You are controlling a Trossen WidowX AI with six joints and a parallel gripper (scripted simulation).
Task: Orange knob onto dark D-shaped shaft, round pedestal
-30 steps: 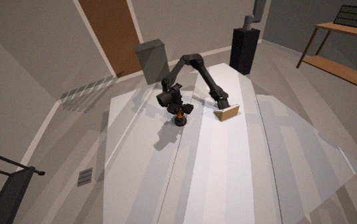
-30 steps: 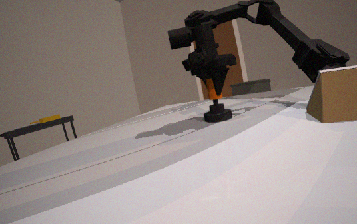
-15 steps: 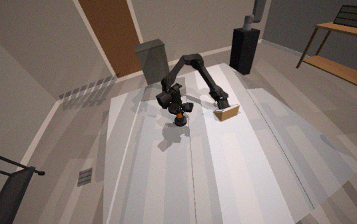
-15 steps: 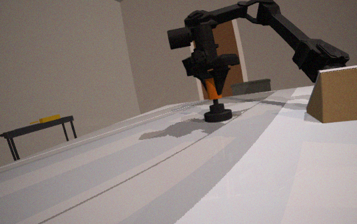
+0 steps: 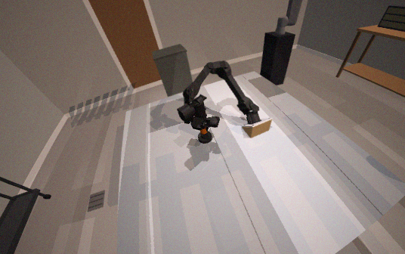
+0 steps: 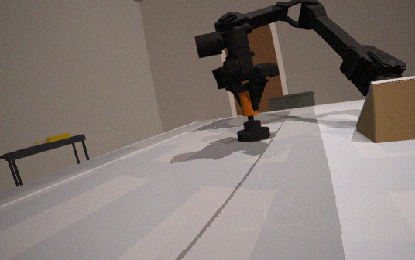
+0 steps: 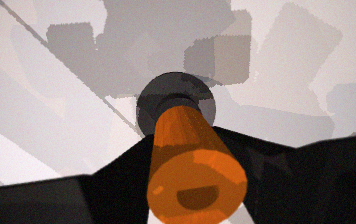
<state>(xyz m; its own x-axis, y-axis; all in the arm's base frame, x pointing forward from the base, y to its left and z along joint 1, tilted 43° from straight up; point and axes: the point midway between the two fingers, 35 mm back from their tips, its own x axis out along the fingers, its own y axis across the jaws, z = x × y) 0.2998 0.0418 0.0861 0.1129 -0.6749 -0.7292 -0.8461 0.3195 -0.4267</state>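
The orange knob is 2 cm above my gripper tip. The rest, counted from my gripper tip: round pedestal: 4 cm below.
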